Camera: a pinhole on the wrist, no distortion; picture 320 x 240 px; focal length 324.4 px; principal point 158.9 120.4 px. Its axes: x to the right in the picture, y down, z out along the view. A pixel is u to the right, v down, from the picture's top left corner.
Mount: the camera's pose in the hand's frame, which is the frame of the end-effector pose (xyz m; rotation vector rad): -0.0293 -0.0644 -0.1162 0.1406 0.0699 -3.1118
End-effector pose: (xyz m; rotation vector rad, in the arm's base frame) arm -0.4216 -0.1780 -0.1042 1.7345 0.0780 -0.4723
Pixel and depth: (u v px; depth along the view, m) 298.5 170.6 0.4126
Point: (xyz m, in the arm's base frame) -0.7622 -0.3572 -0.1983
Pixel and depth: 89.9 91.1 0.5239
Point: -0.5148 -0.5737 -0.2109
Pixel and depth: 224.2 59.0 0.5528
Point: -0.7085 -0.5494 -0.0860
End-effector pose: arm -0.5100 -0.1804 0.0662 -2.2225 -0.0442 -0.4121
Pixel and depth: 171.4 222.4 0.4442
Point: -0.5379 0.2145 0.0247
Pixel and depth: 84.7 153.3 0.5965
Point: -0.3484 0.2804 -0.0883
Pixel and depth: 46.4 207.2 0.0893
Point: -0.5384 -0.1410 0.1482
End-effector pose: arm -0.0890 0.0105 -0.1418 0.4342 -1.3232 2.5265
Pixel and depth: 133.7 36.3 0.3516
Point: -0.0254 -0.1977 -0.0337
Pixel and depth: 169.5 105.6 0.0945
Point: -0.0313 0.0611 -0.1207
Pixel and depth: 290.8 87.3 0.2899
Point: 0.1125 -0.1112 -0.0804
